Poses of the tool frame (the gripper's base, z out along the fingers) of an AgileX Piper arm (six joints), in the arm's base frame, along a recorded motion.
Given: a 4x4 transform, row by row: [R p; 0 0 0 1], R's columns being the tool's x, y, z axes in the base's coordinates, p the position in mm. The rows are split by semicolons.
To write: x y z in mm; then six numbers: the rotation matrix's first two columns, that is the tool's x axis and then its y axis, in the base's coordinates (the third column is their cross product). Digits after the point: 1 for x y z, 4 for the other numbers.
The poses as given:
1: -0.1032 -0.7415 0.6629 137.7; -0.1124 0.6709 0.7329 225.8; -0.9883 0.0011 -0.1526 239.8; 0 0 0 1
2: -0.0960 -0.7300 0.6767 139.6; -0.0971 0.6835 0.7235 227.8; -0.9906 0.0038 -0.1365 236.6; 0 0 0 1
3: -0.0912 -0.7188 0.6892 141.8; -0.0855 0.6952 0.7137 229.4; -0.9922 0.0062 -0.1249 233.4; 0 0 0 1
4: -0.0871 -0.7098 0.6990 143.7; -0.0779 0.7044 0.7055 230.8; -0.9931 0.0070 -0.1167 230.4; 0 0 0 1
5: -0.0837 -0.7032 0.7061 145.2; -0.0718 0.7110 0.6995 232.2; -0.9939 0.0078 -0.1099 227.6; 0 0 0 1
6: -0.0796 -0.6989 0.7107 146.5; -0.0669 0.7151 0.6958 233.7; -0.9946 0.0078 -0.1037 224.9; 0 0 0 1
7: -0.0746 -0.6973 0.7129 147.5; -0.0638 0.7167 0.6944 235.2; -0.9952 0.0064 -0.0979 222.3; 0 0 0 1
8: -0.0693 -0.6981 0.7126 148.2; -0.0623 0.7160 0.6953 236.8; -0.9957 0.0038 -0.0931 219.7; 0 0 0 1
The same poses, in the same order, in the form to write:
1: 137.7 225.8 239.8 -0.1032 -0.1124 -0.9883 -0.7415 0.6709 0.0011
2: 139.6 227.8 236.6 -0.0960 -0.0971 -0.9906 -0.7300 0.6835 0.0038
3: 141.8 229.4 233.4 -0.0912 -0.0855 -0.9922 -0.7188 0.6952 0.0062
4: 143.7 230.8 230.4 -0.0871 -0.0779 -0.9931 -0.7098 0.7044 0.0070
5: 145.2 232.2 227.6 -0.0837 -0.0718 -0.9939 -0.7032 0.7110 0.0078
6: 146.5 233.7 224.9 -0.0796 -0.0669 -0.9946 -0.6989 0.7151 0.0078
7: 147.5 235.2 222.3 -0.0746 -0.0638 -0.9952 -0.6973 0.7167 0.0064
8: 148.2 236.8 219.7 -0.0693 -0.0623 -0.9957 -0.6981 0.7160 0.0038
